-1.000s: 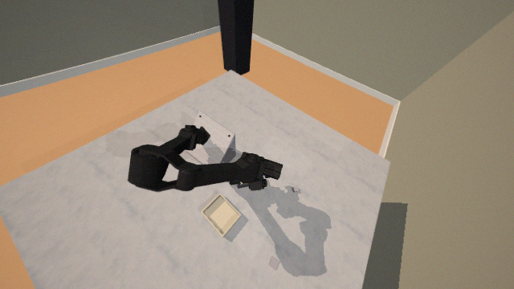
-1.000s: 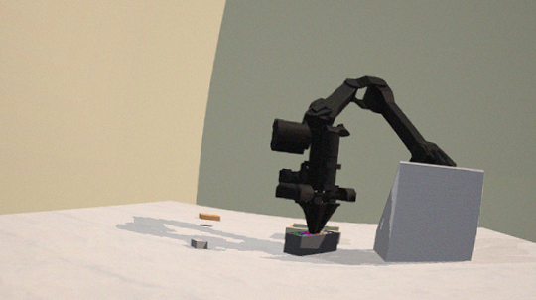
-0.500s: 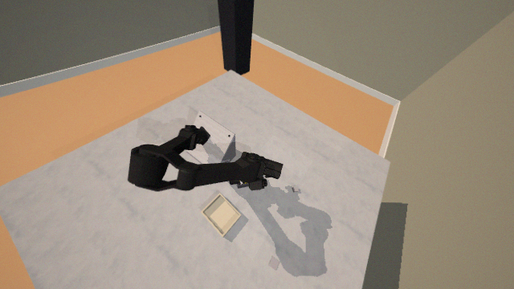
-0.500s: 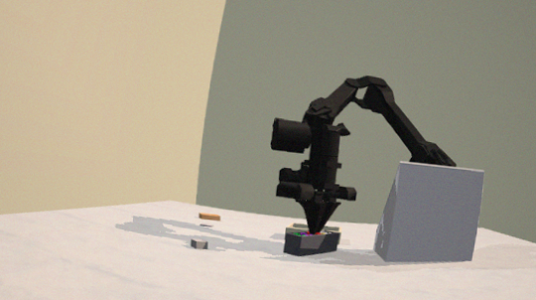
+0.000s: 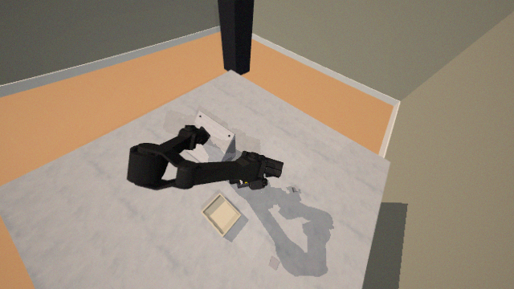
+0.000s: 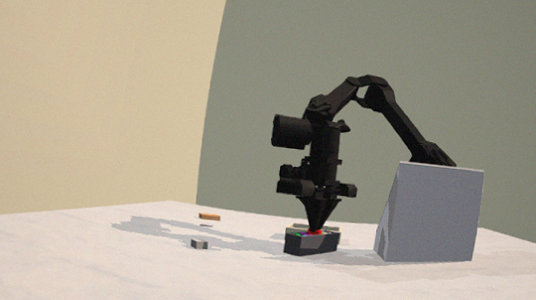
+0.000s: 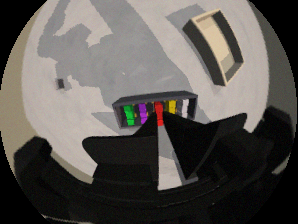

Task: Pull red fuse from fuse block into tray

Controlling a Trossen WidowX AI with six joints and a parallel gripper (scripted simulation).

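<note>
Now: gripper tip 18 cm to the left of the beige tray, 4 cm above it and 2 cm short of it. Round my gripper tip: red fuse (1 cm below); small grey cube (18 cm ahead, 14 cm to the left, 4 cm below).
</note>
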